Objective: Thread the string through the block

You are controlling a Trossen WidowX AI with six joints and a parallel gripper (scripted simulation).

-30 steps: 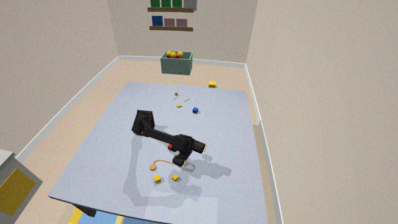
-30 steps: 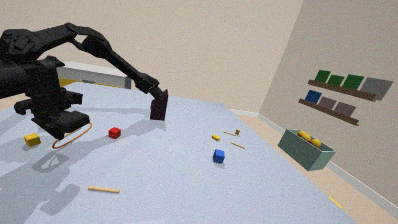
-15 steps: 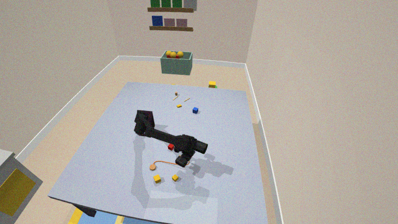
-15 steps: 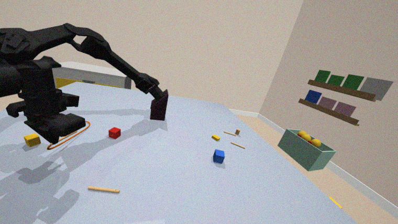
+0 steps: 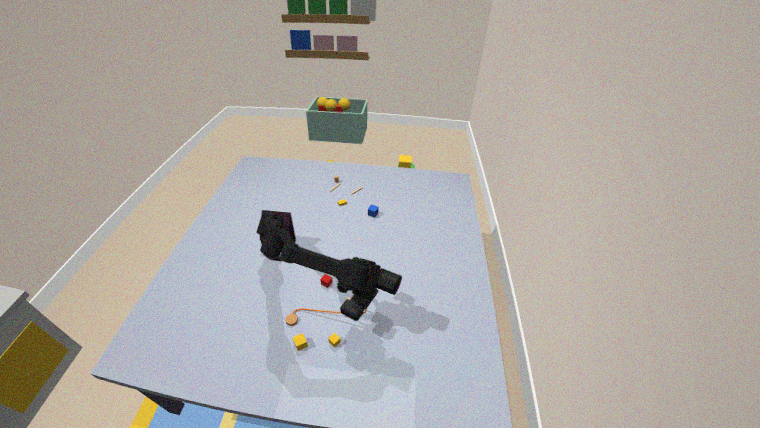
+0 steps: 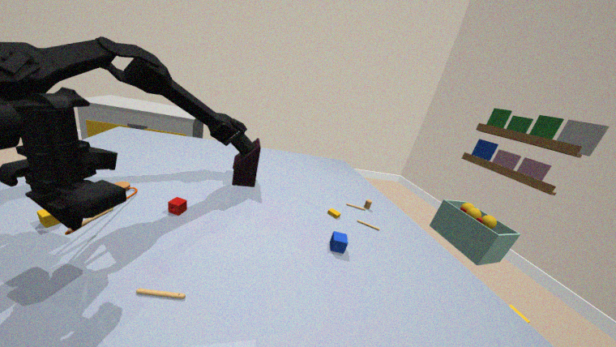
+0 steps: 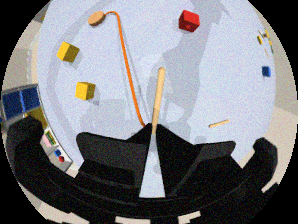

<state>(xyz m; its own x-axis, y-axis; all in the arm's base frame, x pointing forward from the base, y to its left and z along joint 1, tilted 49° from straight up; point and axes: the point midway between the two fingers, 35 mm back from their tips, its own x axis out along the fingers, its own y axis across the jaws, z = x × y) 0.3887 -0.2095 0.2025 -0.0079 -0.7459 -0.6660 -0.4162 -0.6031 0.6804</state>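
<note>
My gripper tip is now 150 mm past the red block, 120 mm to the right of it and 40 mm above it. The rest, counted from my gripper tip: blue cube (20 mm behind, 530 mm to the left, 40 mm below); small yellow piece (180 mm behind, 580 mm to the left, 50 mm below); round wooden button (240 mm behind, 50 mm to the right, 50 mm below).
</note>
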